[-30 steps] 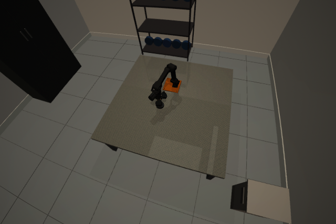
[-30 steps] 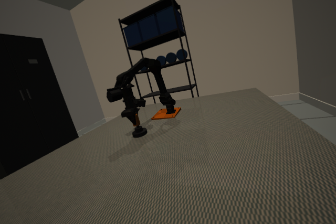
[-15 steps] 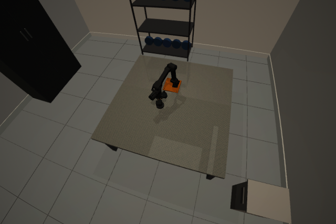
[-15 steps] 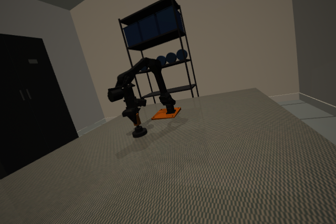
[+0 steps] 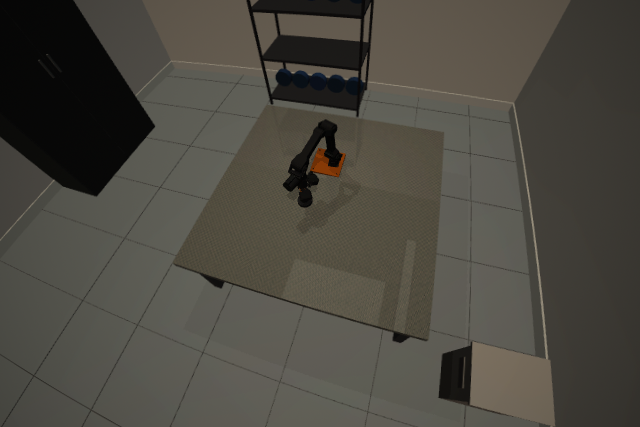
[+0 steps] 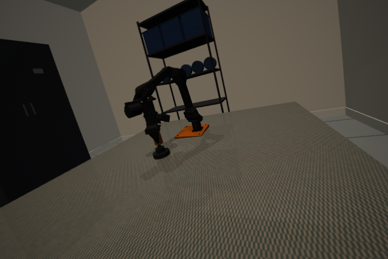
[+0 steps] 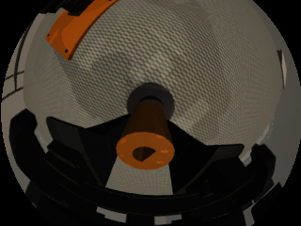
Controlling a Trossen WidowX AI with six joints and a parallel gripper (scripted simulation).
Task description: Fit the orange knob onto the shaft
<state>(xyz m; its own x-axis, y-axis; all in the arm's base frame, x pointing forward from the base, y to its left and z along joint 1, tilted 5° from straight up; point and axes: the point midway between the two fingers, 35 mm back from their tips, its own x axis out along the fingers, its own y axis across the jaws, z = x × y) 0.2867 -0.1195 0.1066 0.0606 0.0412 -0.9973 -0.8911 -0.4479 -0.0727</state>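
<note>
Now: gripper tip 2 cm below the orange knob. Also, from my gripper tip: pedestal: 4 cm below.
</note>
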